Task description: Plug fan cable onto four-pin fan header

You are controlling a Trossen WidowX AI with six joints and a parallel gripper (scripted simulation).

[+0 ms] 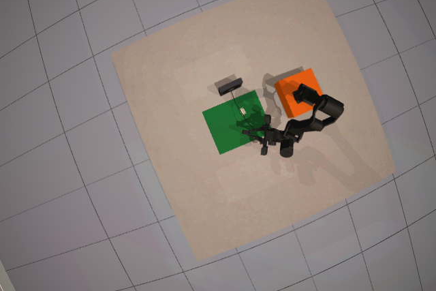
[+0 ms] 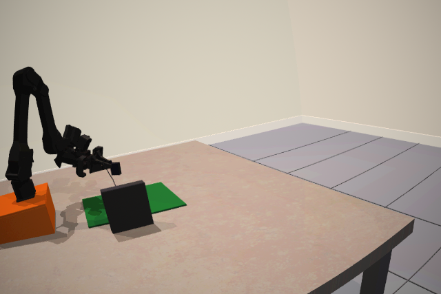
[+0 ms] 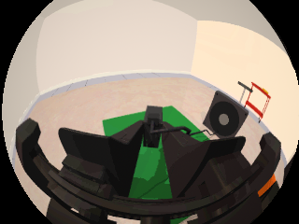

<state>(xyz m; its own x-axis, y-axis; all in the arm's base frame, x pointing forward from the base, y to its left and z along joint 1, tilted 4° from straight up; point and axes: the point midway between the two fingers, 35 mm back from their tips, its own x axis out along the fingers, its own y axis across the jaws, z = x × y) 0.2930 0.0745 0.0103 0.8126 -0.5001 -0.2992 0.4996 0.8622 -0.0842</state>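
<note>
Now: the green board 10 mm ahead of my gripper tip, 70 mm to the right of it and 130 mm below it. Also, from my gripper tip: white four-pin header: 30 mm behind, 110 mm to the right, 110 mm below; then black fan: 20 mm behind, 230 mm to the right, 50 mm below; then dark plug: 10 mm ahead, 10 mm to the right, 10 mm below.
</note>
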